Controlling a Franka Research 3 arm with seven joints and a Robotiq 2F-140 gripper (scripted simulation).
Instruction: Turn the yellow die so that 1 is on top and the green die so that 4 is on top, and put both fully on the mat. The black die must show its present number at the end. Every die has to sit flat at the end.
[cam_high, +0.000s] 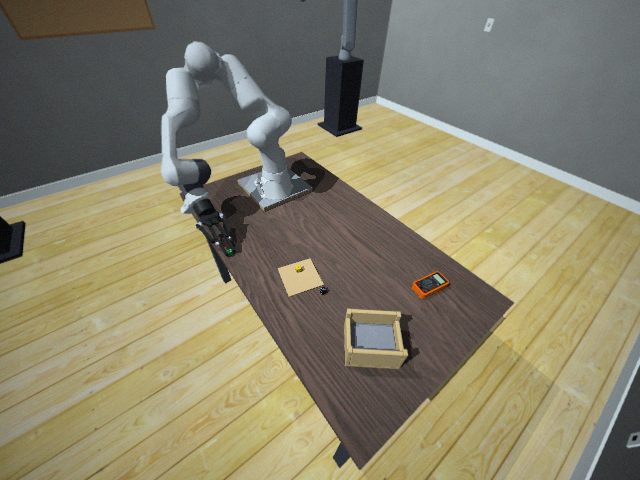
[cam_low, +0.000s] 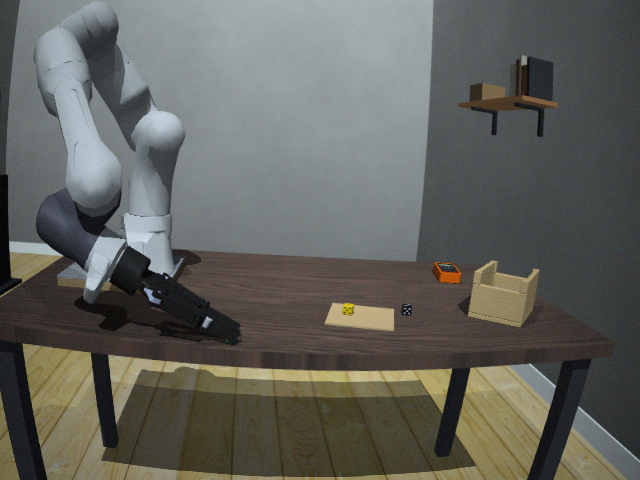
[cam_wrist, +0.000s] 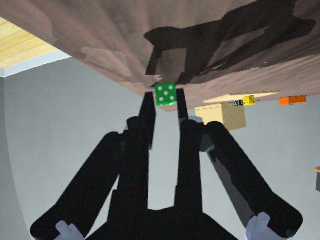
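Right now my hand is 2 cm short of the green die and 2 cm above it. Also, from my hand: yellow die (25 cm ahead, 19 cm to the left, 2 cm below); black die (39 cm ahead, 22 cm to the left, 2 cm below); tan mat (28 cm ahead, 18 cm to the left, 3 cm below).
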